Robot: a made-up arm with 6 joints. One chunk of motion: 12 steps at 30 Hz.
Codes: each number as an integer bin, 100 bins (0 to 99) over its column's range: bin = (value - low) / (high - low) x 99, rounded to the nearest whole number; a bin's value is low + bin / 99 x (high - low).
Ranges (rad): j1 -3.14..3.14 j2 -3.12..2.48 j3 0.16..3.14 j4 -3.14..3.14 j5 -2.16..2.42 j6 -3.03..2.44
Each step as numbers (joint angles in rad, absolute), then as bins.
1 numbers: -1.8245 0.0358 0.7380 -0.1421 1.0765 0.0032
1 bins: 21 56 19 47 70 55
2 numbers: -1.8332 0.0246 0.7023 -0.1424 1.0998 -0.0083
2 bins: 21 56 18 47 70 55
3 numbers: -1.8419 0.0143 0.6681 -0.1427 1.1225 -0.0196
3 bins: 20 55 17 47 71 54
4 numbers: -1.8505 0.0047 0.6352 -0.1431 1.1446 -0.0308
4 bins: 20 55 16 47 71 54
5 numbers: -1.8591 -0.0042 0.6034 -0.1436 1.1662 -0.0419
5 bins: 20 55 15 47 72 54
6 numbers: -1.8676 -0.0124 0.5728 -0.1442 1.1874 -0.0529
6 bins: 20 55 14 47 72 54
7 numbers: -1.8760 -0.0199 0.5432 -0.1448 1.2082 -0.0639
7 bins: 20 55 13 47 73 54
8 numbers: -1.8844 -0.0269 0.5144 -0.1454 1.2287 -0.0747
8 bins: 20 55 12 47 73 53
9 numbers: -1.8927 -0.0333 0.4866 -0.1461 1.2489 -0.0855
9 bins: 20 55 11 47 74 53
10 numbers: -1.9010 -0.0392 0.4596 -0.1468 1.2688 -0.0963
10 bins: 20 54 10 47 74 53
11 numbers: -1.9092 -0.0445 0.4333 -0.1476 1.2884 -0.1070
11 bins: 19 54 9 47 75 53
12 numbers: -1.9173 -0.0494 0.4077 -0.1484 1.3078 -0.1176
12 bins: 19 54 8 47 75 53
